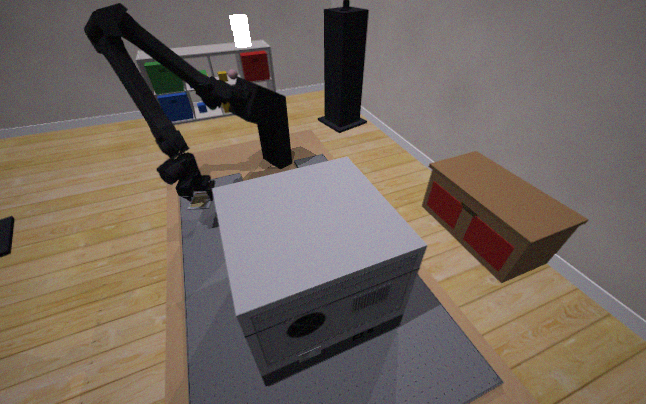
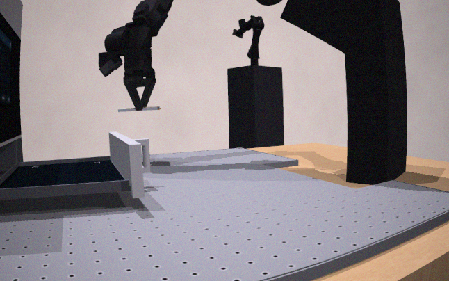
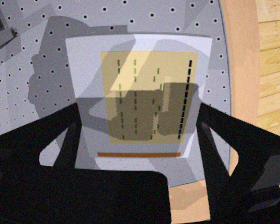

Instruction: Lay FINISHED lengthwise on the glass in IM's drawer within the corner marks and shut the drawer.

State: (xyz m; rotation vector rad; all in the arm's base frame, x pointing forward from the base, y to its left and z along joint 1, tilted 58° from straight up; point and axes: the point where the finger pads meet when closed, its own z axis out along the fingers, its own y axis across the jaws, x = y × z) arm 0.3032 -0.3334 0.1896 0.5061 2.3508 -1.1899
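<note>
Right now my hand is 26 cm short of the drawer, 22 cm to the right of it and 8 cm above it. From my hand the other things lie so: finished cassette: 1 cm below, 1 cm behind.
</note>
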